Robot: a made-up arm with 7 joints. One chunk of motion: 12 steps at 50 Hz.
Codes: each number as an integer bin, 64 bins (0 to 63) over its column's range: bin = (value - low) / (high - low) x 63, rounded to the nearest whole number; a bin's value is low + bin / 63 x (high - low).
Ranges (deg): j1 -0.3..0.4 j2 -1.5..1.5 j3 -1.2..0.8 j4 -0.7..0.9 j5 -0.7..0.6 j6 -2.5..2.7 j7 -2..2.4
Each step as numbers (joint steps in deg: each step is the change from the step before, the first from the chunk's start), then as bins.
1 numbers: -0.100 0.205 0.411 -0.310 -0.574 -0.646 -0.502
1 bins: 18 36 51 15 6 22 21
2 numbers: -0.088 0.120 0.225 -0.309 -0.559 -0.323 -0.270
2 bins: 19 34 45 15 7 26 25
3 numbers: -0.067 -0.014 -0.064 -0.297 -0.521 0.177 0.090
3 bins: 21 31 36 16 9 32 30
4 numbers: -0.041 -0.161 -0.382 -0.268 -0.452 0.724 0.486
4 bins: 23 28 26 17 12 39 36
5 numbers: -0.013 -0.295 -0.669 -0.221 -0.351 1.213 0.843
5 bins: 26 25 17 19 17 45 41
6 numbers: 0.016 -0.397 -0.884 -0.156 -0.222 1.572 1.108
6 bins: 28 23 10 21 23 49 45
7 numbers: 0.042 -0.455 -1.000 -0.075 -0.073 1.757 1.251
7 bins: 31 22 6 25 30 52 47
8 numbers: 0.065 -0.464 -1.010 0.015 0.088 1.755 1.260
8 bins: 33 22 6 28 38 52 47
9 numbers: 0.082 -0.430 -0.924 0.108 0.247 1.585 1.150
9 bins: 34 22 9 32 46 49 45
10 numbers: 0.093 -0.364 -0.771 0.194 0.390 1.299 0.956
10 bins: 35 24 14 35 53 46 42
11 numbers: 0.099 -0.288 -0.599 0.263 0.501 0.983 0.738
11 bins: 36 25 19 38 58 42 39
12 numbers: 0.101 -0.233 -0.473 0.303 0.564 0.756 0.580
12 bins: 36 27 23 39 61 39 37
